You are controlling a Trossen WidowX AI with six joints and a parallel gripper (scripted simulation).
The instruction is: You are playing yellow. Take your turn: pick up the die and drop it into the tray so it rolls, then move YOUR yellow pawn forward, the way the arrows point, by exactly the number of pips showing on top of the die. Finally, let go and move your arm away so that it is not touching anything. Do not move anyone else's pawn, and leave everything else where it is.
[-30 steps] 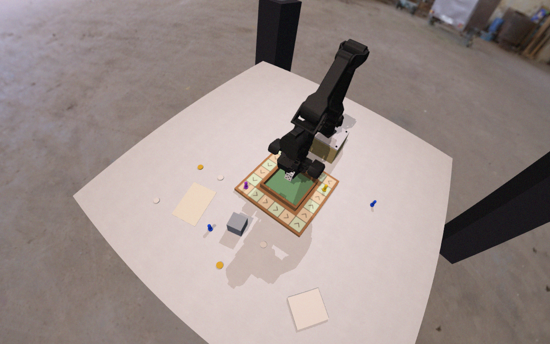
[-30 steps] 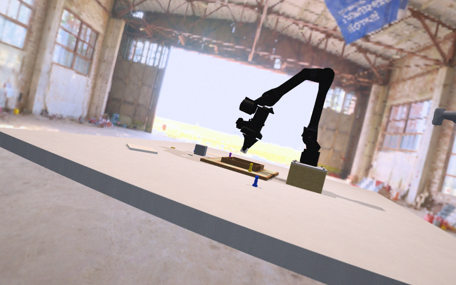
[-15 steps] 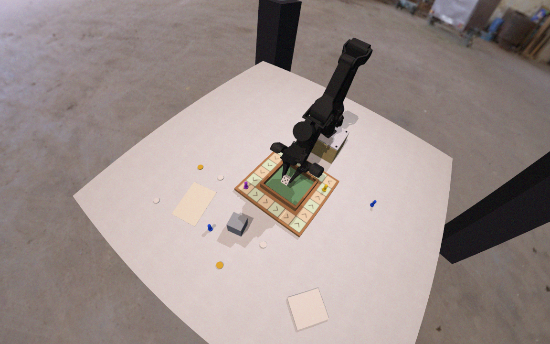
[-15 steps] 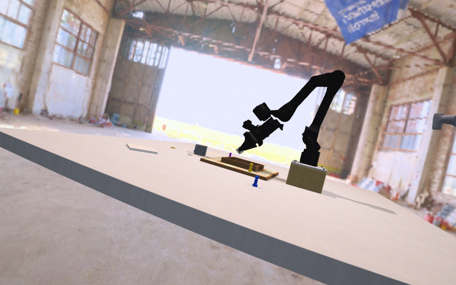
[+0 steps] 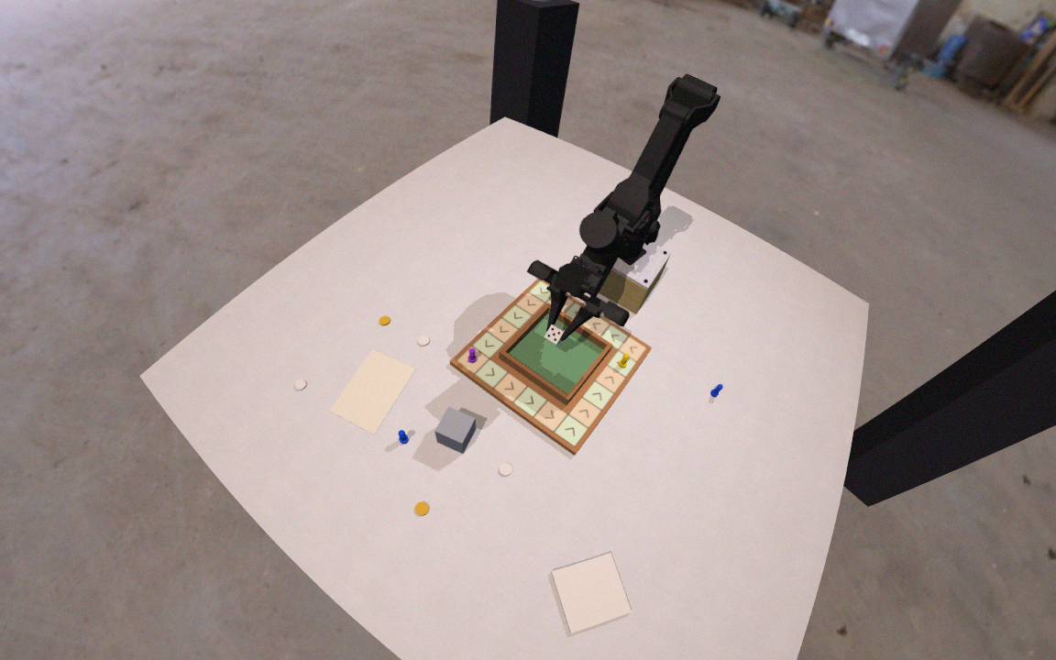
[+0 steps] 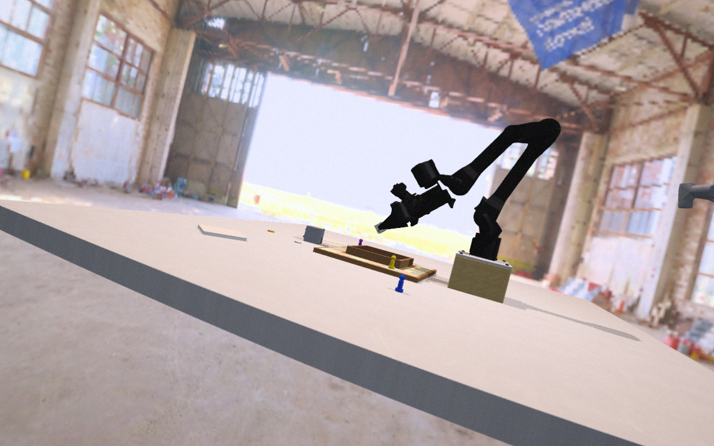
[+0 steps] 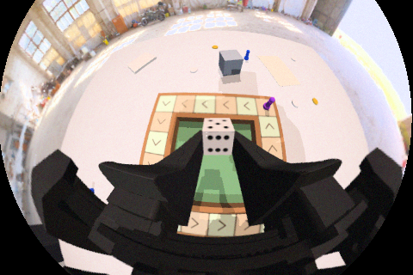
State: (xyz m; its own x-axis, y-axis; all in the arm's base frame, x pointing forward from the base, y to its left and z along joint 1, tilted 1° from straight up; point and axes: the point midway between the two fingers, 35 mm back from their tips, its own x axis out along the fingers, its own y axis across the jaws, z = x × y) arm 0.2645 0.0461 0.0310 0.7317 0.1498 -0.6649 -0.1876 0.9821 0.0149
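My gripper tip is right at the white die. Also, from my gripper tip: purple pawn 10 cm ahead, 10 cm to the right, 7 cm below; grey block 22 cm ahead, 1 cm to the right, 7 cm below; yellow pawn 11 cm behind, 10 cm to the left, 7 cm below.
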